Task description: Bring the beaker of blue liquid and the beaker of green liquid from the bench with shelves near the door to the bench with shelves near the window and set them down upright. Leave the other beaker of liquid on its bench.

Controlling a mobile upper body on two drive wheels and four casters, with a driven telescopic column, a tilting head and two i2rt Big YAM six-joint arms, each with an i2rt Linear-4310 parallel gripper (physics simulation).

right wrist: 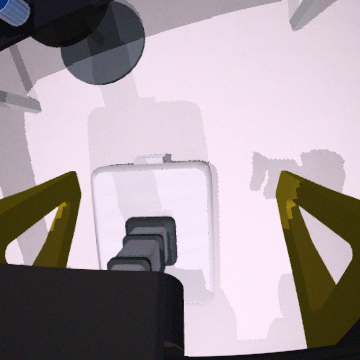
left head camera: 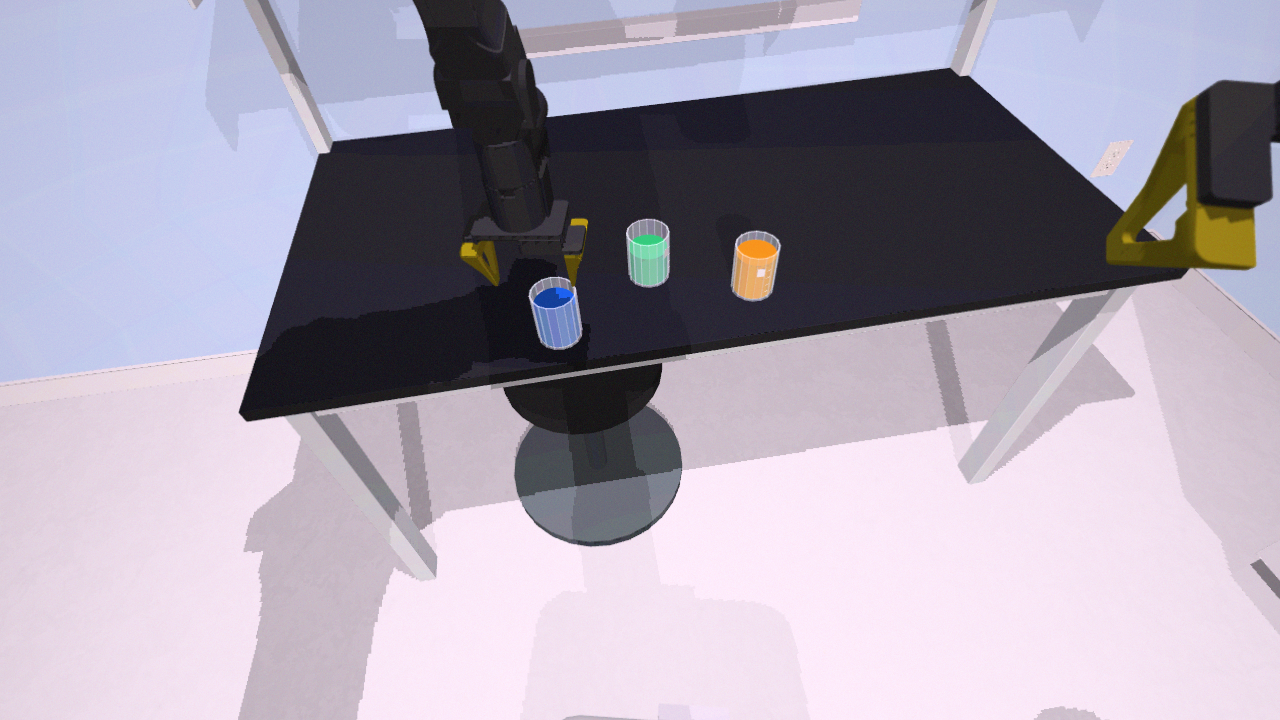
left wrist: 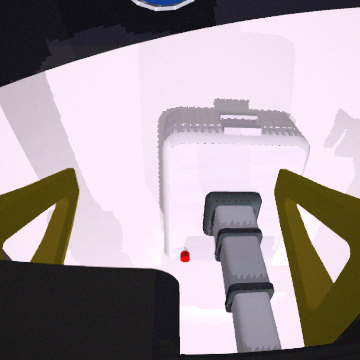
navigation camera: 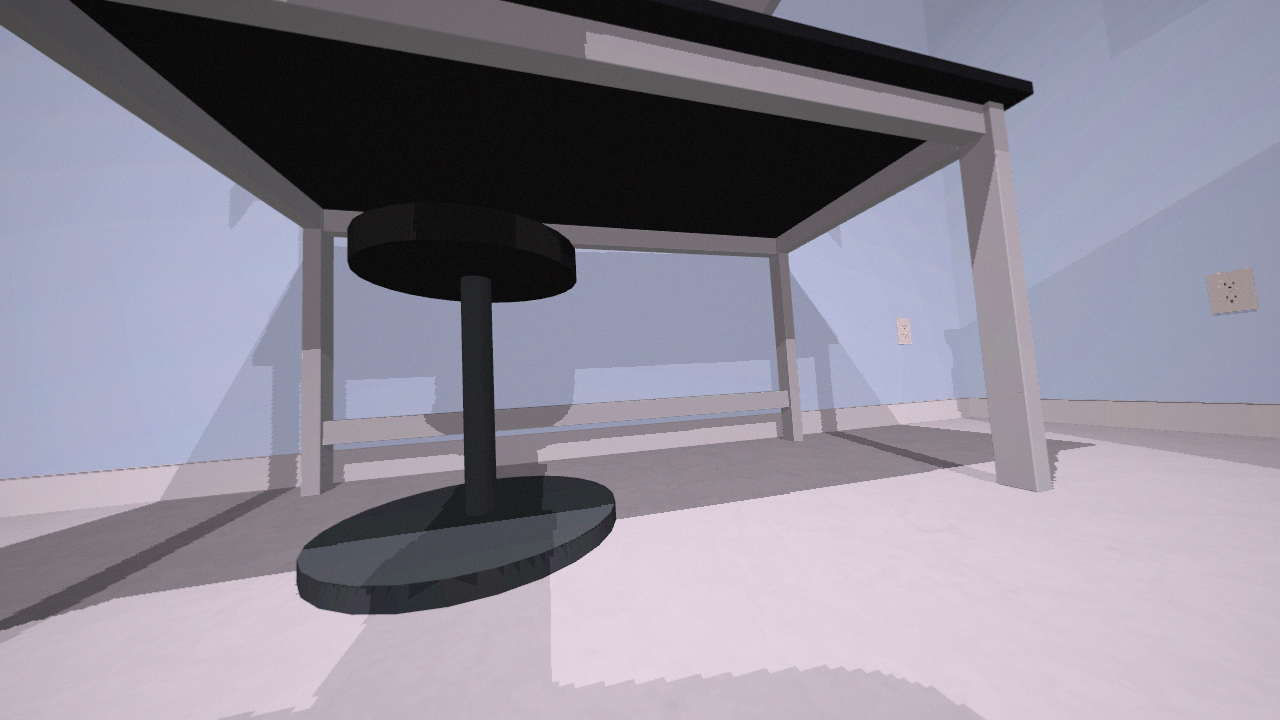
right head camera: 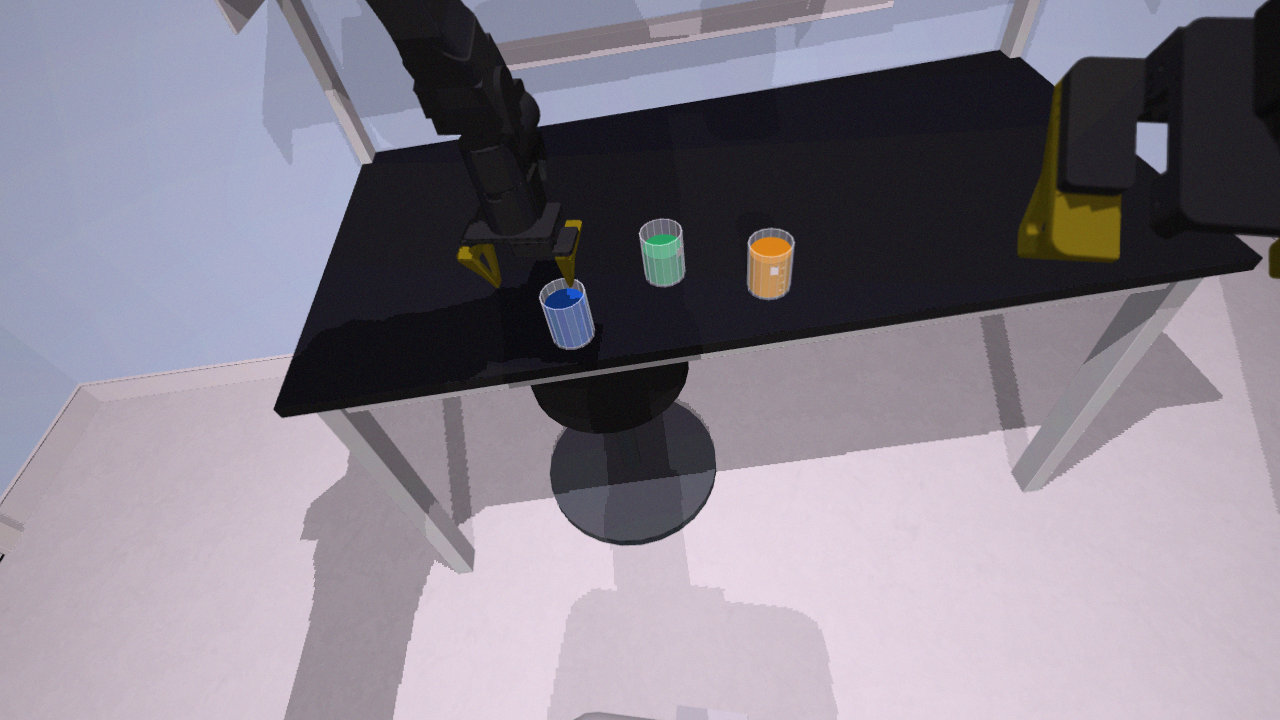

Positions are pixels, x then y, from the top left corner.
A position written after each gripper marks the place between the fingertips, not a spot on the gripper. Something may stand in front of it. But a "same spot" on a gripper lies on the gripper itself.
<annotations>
The left gripper shows in the left head camera view, in the left wrist view (176, 179) and in the right head camera view; in the right wrist view it is out of frame, in the navigation camera view it is out of frame. The right gripper shows in the right wrist view (178, 181), in the left head camera view and in the right head camera view; in the left wrist view it is out of frame, in the navigation camera view it is out of frame. The same spot on the left gripper: (right head camera: 564, 249) is (left head camera: 574, 248). The same spot on the right gripper: (right head camera: 1090, 155) is (left head camera: 1231, 171).
</annotations>
